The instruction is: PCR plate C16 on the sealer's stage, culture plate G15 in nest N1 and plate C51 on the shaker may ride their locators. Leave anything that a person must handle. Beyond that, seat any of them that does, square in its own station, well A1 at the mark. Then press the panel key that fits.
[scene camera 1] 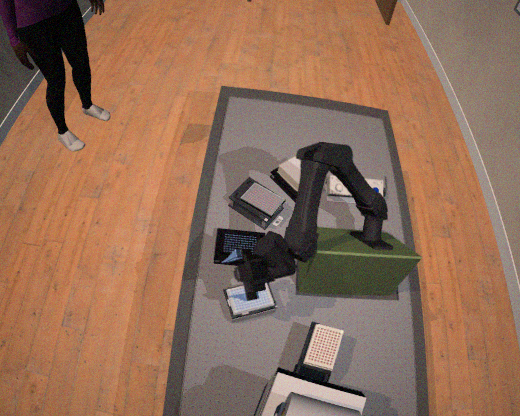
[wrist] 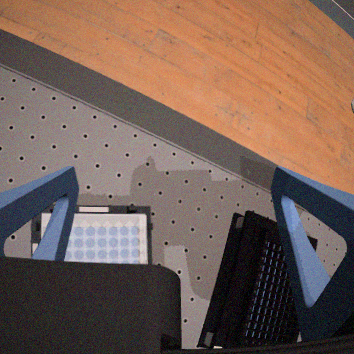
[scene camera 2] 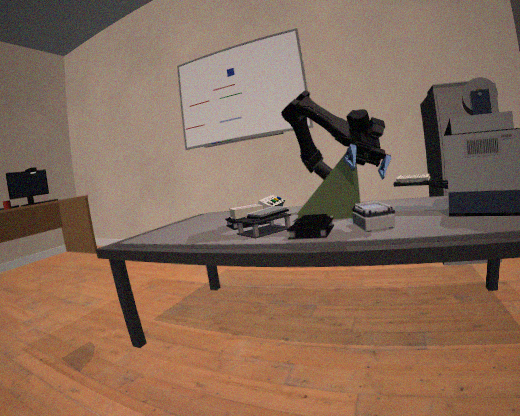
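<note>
My gripper (scene camera 1: 239,277) (scene camera 2: 366,172) (wrist: 174,177) is open and empty, high above the table. A clear plate with blue wells (scene camera 1: 251,301) (wrist: 102,242), apparently the culture plate, sits in a dark frame on a light base (scene camera 2: 374,220); one finger covers part of it in the wrist view. A pinkish plate (scene camera 1: 263,197) lies on a dark stand with short legs (scene camera 2: 256,230). A white plate with red wells (scene camera 1: 325,345) (scene camera 2: 412,177) lies on the stage before the sealer (scene camera 1: 320,387) (scene camera 2: 480,165). Plate labels are unreadable; exact seating cannot be told.
A black nest with a dark grid (scene camera 1: 240,242) (scene camera 2: 311,226) (wrist: 270,295) lies beside the blue-welled plate. A green block (scene camera 1: 350,272) (scene camera 2: 332,197) stands by the arm's base. A light wedge-shaped device (scene camera 1: 289,175) and a button panel (scene camera 1: 338,187) (scene camera 2: 272,201) stand farther along. A person (scene camera 1: 55,55) stands beyond the table.
</note>
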